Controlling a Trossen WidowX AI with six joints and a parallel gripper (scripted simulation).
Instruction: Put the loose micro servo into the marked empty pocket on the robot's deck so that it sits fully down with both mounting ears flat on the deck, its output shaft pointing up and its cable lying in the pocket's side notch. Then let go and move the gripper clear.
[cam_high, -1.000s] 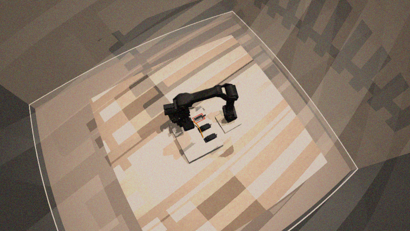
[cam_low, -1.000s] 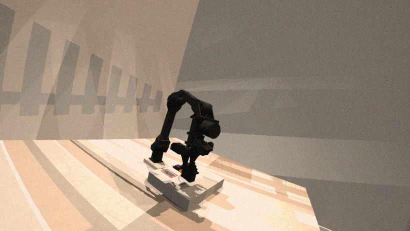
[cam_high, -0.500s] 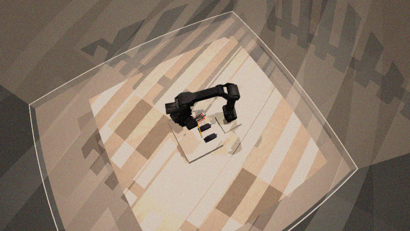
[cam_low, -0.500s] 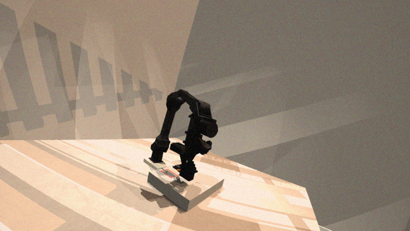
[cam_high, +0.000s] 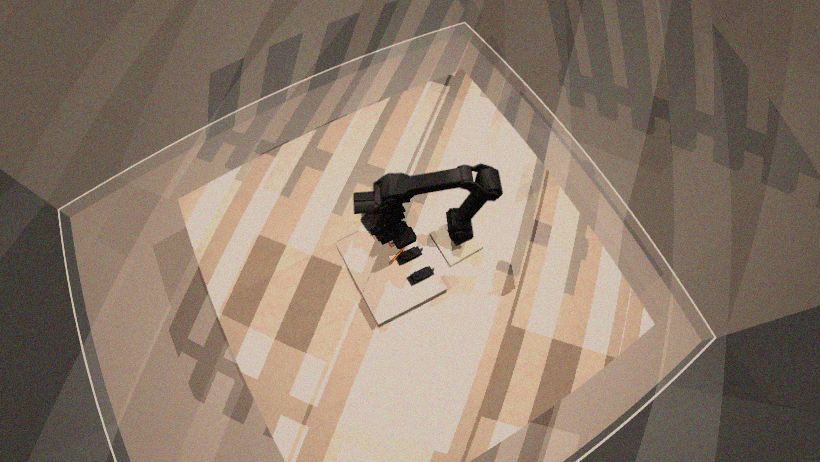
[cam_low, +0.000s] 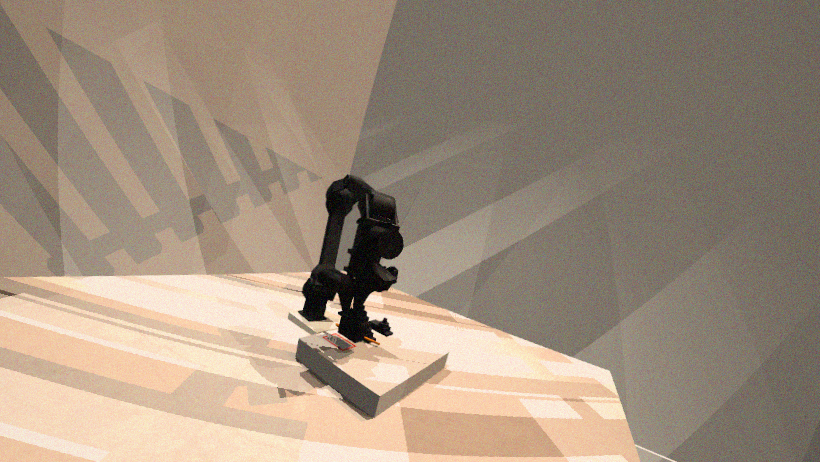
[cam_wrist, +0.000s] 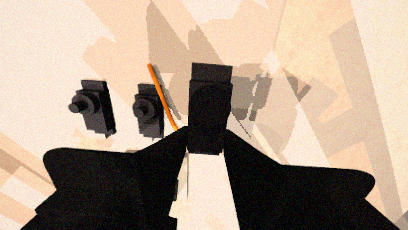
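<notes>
The deck is 9 cm ahead of my gripper tip, 8 cm to the left of it and 10 cm below it.
</notes>
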